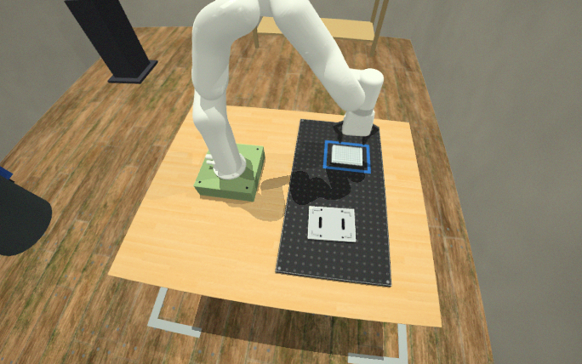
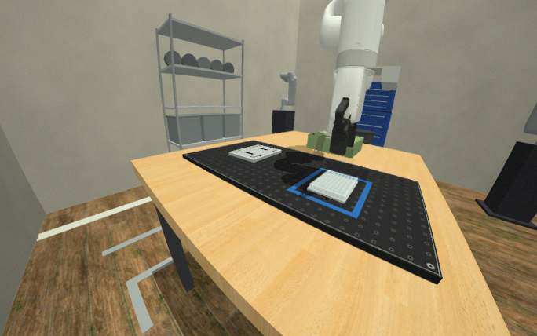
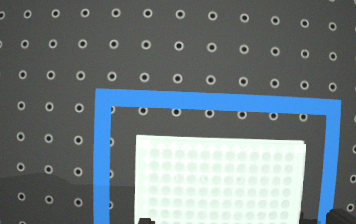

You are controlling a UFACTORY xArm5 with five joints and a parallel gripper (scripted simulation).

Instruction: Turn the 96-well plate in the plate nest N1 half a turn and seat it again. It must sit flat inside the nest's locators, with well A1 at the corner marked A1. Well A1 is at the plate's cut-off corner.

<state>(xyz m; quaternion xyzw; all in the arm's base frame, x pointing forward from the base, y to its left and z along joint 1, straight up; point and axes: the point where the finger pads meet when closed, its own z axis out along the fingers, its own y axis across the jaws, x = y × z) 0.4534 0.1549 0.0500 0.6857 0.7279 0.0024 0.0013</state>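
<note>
The white 96-well plate is 100 mm below my hand. From my hand the other things lie so: plate nest N1: 320 mm to the right, 100 mm below, 50 mm behind.
</note>
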